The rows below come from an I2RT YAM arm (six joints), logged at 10 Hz.
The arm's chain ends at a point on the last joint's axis. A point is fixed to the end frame.
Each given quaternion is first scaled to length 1.
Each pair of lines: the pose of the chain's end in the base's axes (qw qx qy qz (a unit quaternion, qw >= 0); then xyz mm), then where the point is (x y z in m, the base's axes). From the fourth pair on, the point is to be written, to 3 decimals.
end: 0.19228, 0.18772, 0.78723, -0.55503, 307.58, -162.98, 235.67
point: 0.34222 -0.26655 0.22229
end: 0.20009, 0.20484, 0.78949, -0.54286, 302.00, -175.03, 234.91
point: 0.33581 -0.27868 0.22010
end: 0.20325, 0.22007, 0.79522, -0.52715, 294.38, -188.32, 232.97
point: 0.32736 -0.29179 0.21531
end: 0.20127, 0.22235, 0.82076, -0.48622, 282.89, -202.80, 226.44
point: 0.318 -0.303 0.199
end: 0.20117, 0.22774, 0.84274, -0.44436, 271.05, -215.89, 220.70
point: 0.309 -0.313 0.185
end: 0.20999, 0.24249, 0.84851, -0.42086, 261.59, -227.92, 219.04
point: 0.300 -0.323 0.180
